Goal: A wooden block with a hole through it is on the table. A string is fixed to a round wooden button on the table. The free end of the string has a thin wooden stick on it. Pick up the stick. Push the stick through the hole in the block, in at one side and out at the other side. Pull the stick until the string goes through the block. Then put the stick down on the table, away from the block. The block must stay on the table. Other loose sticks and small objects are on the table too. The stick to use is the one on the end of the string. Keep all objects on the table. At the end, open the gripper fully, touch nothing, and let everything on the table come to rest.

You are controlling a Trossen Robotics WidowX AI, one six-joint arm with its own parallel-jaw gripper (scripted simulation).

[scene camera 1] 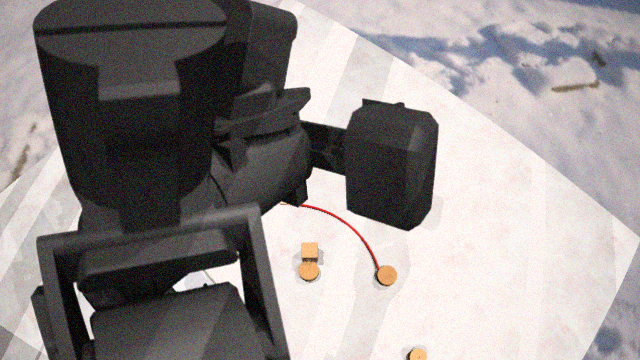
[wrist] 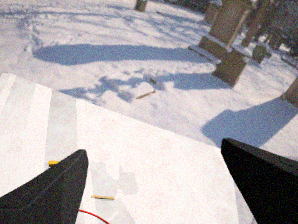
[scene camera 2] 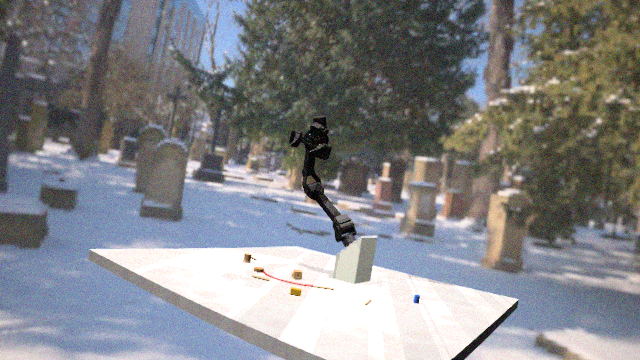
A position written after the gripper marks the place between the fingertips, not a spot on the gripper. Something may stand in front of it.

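Observation:
Open and holding nothing, the gripper point(scene camera 1: 352, 99) is visible in the scene. The wrist camera also shows the gripper point(wrist: 156, 151), and there is a further sight of the gripper point(scene camera 2: 299, 149).

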